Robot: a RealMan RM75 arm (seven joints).
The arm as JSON. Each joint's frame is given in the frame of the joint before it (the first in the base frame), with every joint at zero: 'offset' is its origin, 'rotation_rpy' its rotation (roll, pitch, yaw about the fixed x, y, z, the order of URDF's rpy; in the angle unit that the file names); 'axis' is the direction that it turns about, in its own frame. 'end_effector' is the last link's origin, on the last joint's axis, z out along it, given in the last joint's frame.
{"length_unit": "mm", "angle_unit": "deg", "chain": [
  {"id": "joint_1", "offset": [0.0, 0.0, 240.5], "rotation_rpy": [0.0, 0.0, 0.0], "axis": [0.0, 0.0, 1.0]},
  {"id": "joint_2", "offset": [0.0, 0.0, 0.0], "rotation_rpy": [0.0, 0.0, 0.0], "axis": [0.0, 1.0, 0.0]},
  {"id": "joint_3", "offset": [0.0, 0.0, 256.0], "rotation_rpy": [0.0, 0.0, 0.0], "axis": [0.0, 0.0, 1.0]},
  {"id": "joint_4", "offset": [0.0, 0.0, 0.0], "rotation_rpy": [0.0, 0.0, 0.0], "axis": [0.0, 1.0, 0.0]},
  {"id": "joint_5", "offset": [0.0, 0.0, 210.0], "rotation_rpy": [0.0, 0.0, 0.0], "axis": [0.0, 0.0, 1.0]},
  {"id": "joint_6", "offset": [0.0, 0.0, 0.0], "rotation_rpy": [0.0, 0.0, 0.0], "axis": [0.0, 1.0, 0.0]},
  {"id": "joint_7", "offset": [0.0, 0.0, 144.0], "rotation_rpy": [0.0, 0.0, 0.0], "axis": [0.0, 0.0, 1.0]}
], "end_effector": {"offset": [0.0, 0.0, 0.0], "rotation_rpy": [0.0, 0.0, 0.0]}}
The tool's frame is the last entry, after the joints.
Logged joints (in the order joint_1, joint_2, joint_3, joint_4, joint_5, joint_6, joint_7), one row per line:
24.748, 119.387, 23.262, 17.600, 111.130, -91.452, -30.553
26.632, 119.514, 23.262, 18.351, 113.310, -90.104, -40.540
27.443, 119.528, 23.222, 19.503, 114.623, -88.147, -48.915
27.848, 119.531, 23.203, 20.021, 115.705, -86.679, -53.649
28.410, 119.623, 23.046, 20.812, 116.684, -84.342, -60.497
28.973, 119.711, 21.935, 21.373, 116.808, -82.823, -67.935
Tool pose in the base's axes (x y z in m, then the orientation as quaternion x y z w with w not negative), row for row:
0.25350, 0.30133, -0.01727, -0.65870, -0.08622, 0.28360, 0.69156
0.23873, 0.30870, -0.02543, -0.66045, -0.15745, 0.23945, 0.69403
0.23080, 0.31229, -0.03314, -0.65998, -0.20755, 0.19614, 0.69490
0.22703, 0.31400, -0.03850, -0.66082, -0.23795, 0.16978, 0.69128
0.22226, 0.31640, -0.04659, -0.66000, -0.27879, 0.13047, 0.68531
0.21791, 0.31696, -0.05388, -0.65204, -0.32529, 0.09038, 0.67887
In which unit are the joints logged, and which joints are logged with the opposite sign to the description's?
The joints are logged in degrees. Opposite sign: joint_5.
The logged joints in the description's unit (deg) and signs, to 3 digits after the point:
24.748, 119.387, 23.262, 17.600, -111.130, -91.452, -30.553
26.632, 119.514, 23.262, 18.351, -113.310, -90.104, -40.540
27.443, 119.528, 23.222, 19.503, -114.623, -88.147, -48.915
27.848, 119.531, 23.203, 20.021, -115.705, -86.679, -53.649
28.410, 119.623, 23.046, 20.812, -116.684, -84.342, -60.497
28.973, 119.711, 21.935, 21.373, -116.808, -82.823, -67.935

